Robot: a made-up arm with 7 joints.
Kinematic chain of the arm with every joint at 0, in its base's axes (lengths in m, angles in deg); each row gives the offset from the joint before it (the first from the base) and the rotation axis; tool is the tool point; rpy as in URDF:
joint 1: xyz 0.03 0.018 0.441 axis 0 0.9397 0.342
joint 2: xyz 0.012 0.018 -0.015 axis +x
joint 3: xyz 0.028 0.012 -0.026 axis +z
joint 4: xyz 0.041 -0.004 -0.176 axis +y
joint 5: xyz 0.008 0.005 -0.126 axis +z
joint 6: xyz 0.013 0 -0.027 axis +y
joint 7: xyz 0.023 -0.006 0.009 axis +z
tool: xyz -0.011 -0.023 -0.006 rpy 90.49 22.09 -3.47
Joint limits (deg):
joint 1: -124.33..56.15
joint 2: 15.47..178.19
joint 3: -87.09..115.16
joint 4: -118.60..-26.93
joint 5: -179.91..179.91
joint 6: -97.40..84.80
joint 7: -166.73..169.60
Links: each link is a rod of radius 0.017 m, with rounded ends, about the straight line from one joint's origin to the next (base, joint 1, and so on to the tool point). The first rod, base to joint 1, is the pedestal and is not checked.
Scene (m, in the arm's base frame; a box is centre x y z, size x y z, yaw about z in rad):
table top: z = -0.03
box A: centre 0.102 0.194 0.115 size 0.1 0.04 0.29 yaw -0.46
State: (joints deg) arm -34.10 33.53 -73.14 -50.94 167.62 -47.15 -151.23
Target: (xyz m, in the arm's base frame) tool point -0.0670 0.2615 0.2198
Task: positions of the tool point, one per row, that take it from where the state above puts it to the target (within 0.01 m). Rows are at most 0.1 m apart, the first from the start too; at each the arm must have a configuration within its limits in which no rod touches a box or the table.
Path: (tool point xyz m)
1: 0.2043 0.0473 0.1447
2: 0.1248 0.0165 0.1161
3: 0.0477 -0.0198 0.1124
4: 0.0137 0.0577 0.1079
5: -0.0199 0.1332 0.1257
6: -0.0483 0.2025 0.1641
7: -0.0670 0.2615 0.2198

